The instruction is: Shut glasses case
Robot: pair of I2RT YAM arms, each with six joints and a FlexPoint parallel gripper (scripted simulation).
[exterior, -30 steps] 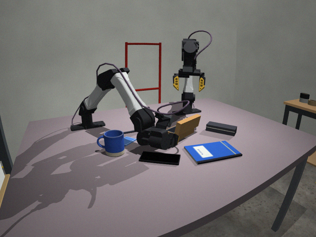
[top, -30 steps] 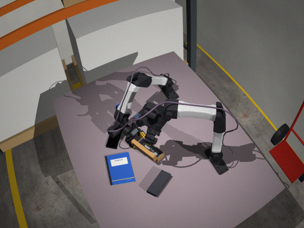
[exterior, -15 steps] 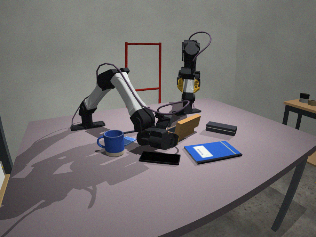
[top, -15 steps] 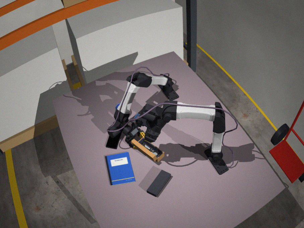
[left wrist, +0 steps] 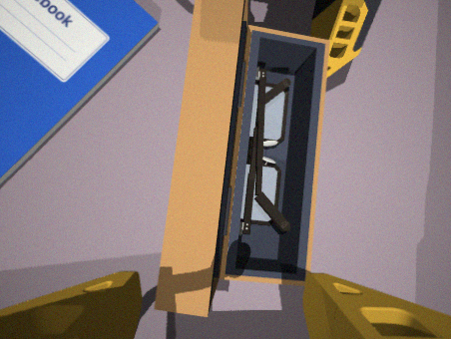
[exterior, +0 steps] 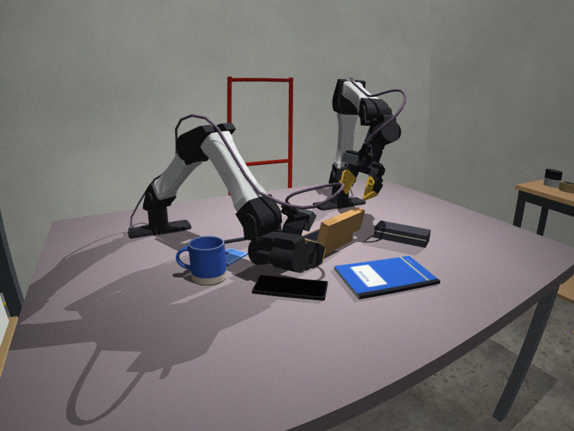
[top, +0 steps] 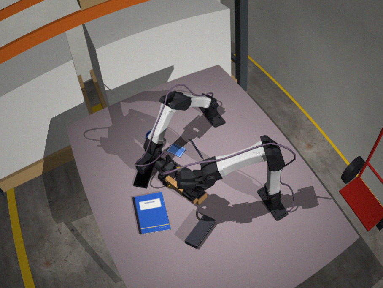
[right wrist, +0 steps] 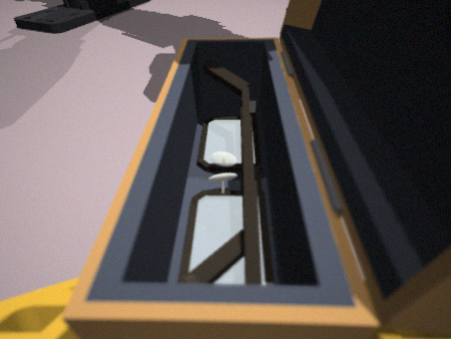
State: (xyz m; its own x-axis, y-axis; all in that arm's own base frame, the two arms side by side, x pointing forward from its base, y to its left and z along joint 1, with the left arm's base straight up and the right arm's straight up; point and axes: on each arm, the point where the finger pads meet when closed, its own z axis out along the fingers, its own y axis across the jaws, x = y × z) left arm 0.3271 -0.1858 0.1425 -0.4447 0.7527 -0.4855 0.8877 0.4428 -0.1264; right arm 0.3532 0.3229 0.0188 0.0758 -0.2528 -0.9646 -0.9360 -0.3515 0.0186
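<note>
Right now my left hand is 7 cm above the lid, 6 cm to the left of it and 3 cm short of it. The rest, counted from my left hand: glasses case (10 cm below, 7 cm to the right, 1 cm ahead); dark box (15 cm to the left, 12 cm below, 4 cm ahead); dark-framed glasses (12 cm below, 8 cm to the right, 1 cm behind).
Right now the dark-framed glasses is 60 mm to the left of my right hand and 20 mm behind it. From my right hand the other things lie so: glasses case: 70 mm to the left, 30 mm above; pen: 160 mm behind, 120 mm to the right, 10 mm below; lid: 80 mm to the left, 50 mm above, 20 mm ahead.
</note>
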